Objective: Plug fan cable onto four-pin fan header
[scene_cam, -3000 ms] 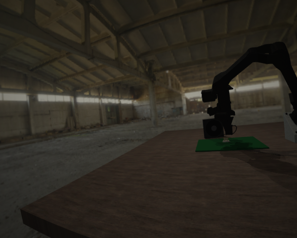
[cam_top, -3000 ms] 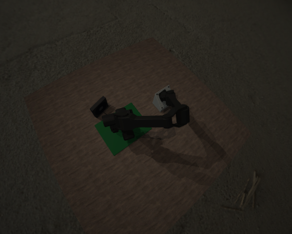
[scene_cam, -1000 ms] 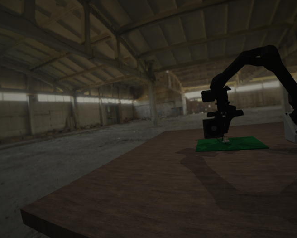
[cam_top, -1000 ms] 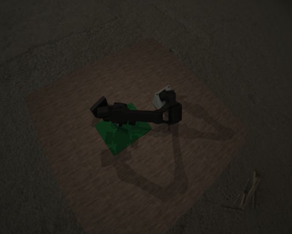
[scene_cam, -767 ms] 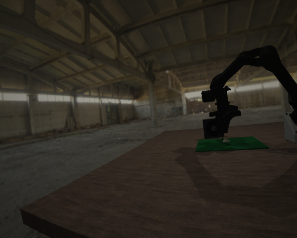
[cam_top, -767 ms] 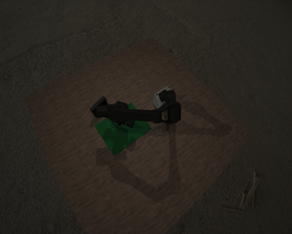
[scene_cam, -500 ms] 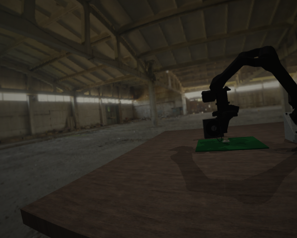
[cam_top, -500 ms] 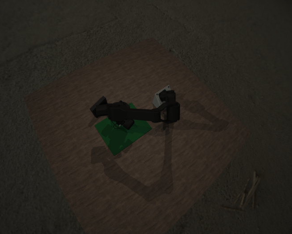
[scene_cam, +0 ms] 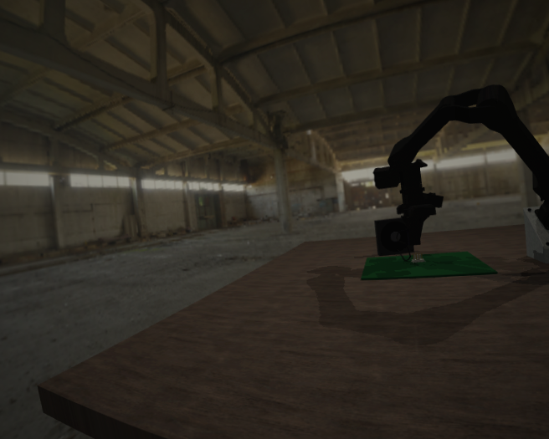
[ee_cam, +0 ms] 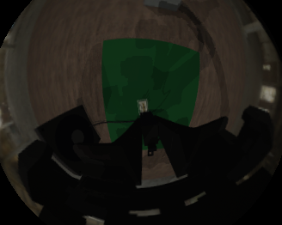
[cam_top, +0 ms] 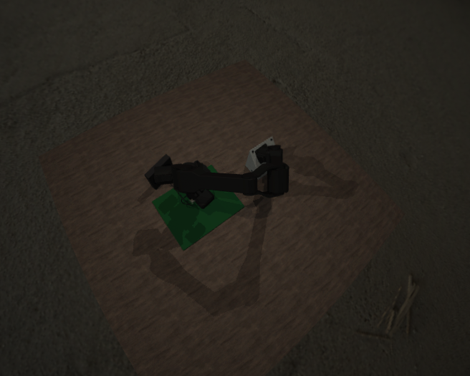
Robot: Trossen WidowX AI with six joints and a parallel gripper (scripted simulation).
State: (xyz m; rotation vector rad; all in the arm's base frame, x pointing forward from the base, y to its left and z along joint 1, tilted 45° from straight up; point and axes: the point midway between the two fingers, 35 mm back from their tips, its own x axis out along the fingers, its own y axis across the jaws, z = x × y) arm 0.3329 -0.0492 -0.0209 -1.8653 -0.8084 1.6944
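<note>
My gripper tip is 70 mm above the pale four-pin fan header. Round my gripper tip: green board: 30 mm to the left, 80 mm below; black plug: 10 mm ahead, 10 mm above; black fan: 50 mm ahead, 150 mm to the right, 10 mm below.
</note>
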